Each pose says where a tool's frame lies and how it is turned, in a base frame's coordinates. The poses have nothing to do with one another.
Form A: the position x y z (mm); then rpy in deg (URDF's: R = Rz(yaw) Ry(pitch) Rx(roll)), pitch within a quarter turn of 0, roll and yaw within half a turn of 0.
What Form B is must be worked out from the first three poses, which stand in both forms.
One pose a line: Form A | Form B
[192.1, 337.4, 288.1, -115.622, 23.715, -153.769] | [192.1, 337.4, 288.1, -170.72, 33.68, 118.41]
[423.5, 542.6, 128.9, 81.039, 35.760, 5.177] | [423.5, 542.6, 128.9, -34.76, 10.36, 82.62]
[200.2, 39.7, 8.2, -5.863, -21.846, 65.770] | [200.2, 39.7, 8.2, 66.86, -14.19, 17.75]
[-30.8, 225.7, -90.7, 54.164, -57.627, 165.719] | [-30.8, 225.7, -90.7, -134.99, 42.78, -64.72]
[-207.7, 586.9, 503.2, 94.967, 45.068, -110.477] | [-207.7, 586.9, 503.2, 127.00, -65.76, -98.57]
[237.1, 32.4, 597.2, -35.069, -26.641, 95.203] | [237.1, 32.4, 597.2, 95.52, -32.61, 29.72]
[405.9, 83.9, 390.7, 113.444, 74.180, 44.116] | [405.9, 83.9, 390.7, -77.87, 21.34, 96.69]
